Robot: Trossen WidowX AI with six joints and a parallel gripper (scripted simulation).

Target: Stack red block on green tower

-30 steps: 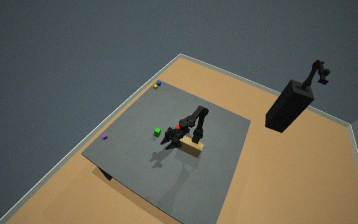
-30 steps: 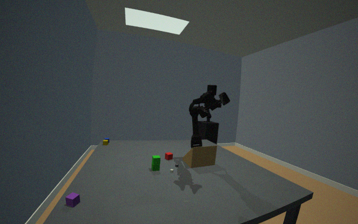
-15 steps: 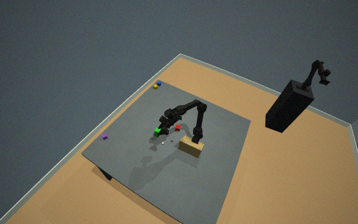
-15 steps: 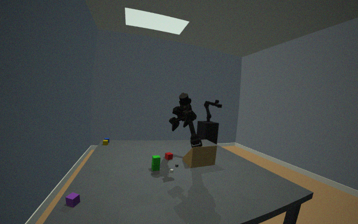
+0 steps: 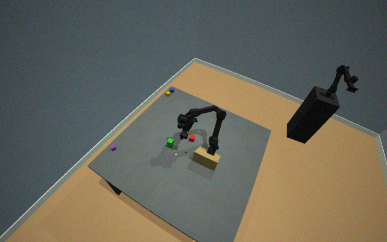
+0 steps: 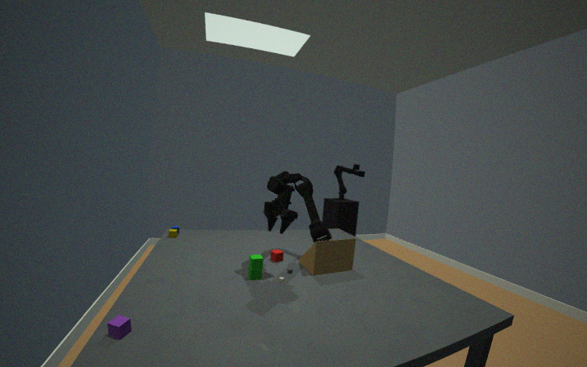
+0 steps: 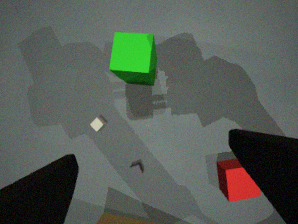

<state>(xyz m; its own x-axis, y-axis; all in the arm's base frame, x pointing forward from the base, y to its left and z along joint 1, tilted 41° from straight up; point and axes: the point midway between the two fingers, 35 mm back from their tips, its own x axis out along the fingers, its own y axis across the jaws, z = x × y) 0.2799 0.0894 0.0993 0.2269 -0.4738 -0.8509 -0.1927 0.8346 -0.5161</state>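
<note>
Now: gripper tip 160 mm above the red block, 120 mm to the left of it and 70 mm past it. From my gripper tip the other things lie so: dark cube: 170 mm below, 70 mm behind, 40 mm to the left; white cube: 170 mm below, 100 mm to the left; purple cube: 540 mm ahead, 290 mm to the left, 160 mm below.
</note>
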